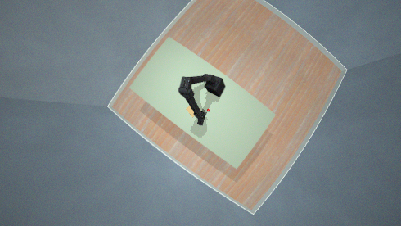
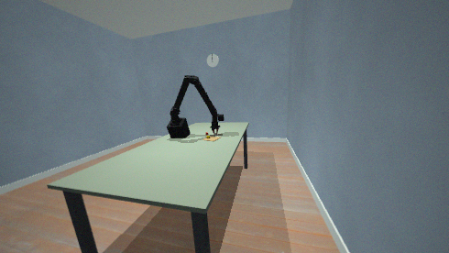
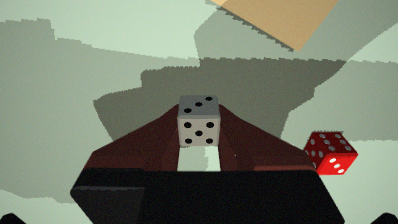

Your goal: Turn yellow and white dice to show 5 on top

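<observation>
Now: hand right at the white die. The rest, counted from my hand: tan mat 14 cm to the right, 1 cm below, 1 cm behind; then red die 11 cm behind, 2 cm to the left; then yellow die 14 cm to the right, 4 cm behind, 1 cm above.
</observation>
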